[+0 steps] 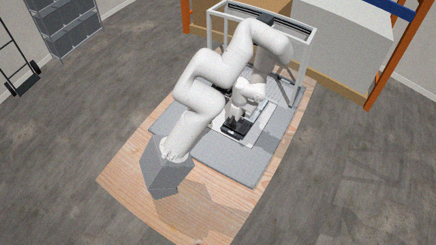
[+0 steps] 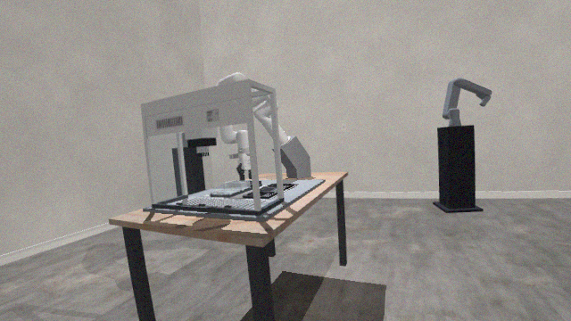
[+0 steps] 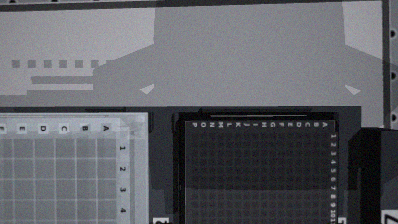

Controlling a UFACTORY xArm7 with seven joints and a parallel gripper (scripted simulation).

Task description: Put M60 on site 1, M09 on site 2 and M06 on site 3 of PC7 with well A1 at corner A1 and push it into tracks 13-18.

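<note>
Right now the deep-well block M09 is 4 cm below my hand. From my hand the other things lie so: dark plate carrier PC7: 9 cm ahead, 2 cm to the right, 4 cm below; white apron: 10 cm ahead, 6 cm to the left, 5 cm below; 96-well plate M06: 10 cm ahead, 3 cm to the right, 2 cm below.
</note>
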